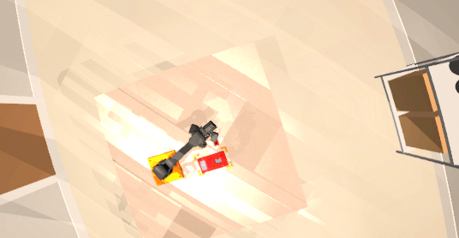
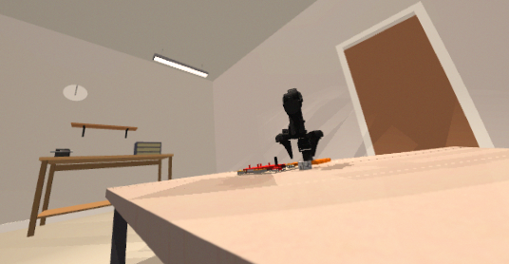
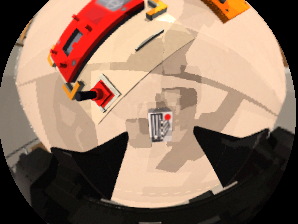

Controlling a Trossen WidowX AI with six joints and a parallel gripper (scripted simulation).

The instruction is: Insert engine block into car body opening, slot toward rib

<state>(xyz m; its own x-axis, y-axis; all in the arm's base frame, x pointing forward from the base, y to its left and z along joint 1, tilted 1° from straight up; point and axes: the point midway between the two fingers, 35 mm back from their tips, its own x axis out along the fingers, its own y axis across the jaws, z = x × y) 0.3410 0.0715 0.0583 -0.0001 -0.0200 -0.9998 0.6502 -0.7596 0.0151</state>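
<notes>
Right now the grey engine block is 3 cm below my gripper tip.
</notes>
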